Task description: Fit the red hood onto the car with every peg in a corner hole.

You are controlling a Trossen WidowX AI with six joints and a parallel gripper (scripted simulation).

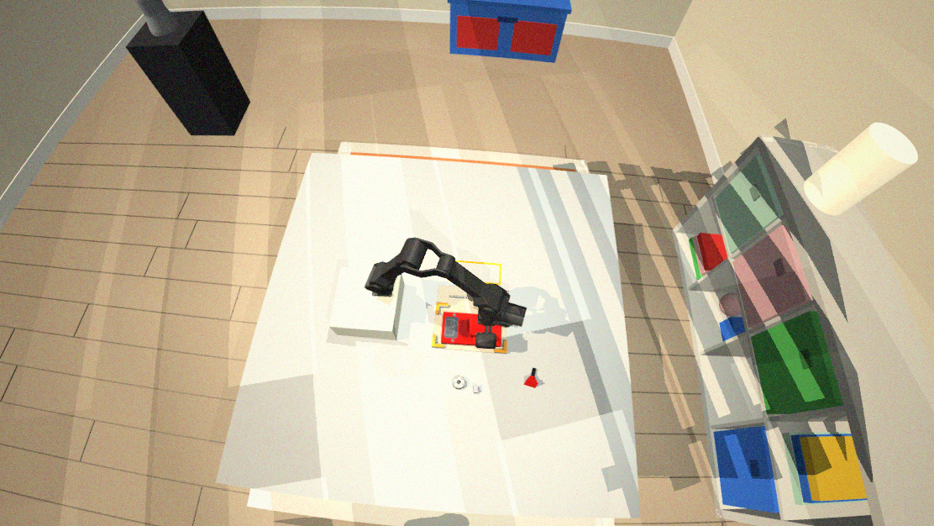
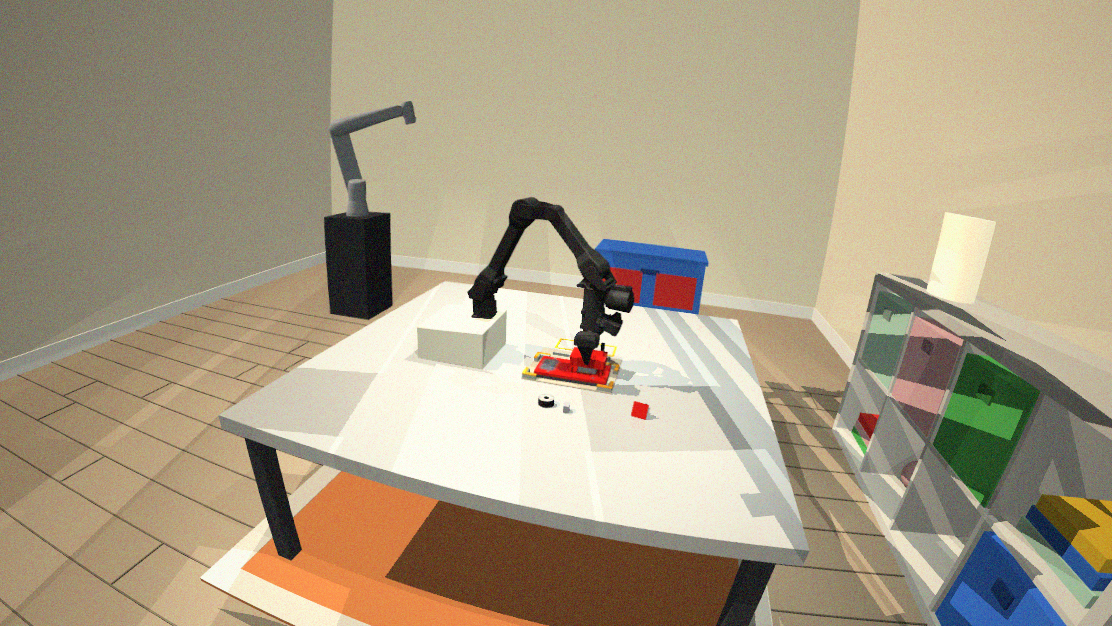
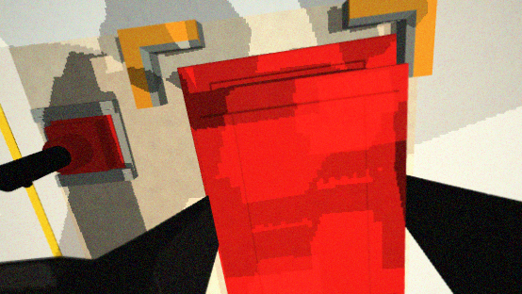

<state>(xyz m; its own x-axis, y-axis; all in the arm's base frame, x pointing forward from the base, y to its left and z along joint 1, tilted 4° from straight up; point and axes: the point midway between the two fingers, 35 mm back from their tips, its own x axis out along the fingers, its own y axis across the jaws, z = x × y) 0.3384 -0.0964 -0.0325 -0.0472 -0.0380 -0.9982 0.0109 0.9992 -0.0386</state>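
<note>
Right now my gripper tip is 10 mm below the red hood. Round my gripper tip: grey engine block 30 mm below.
</note>
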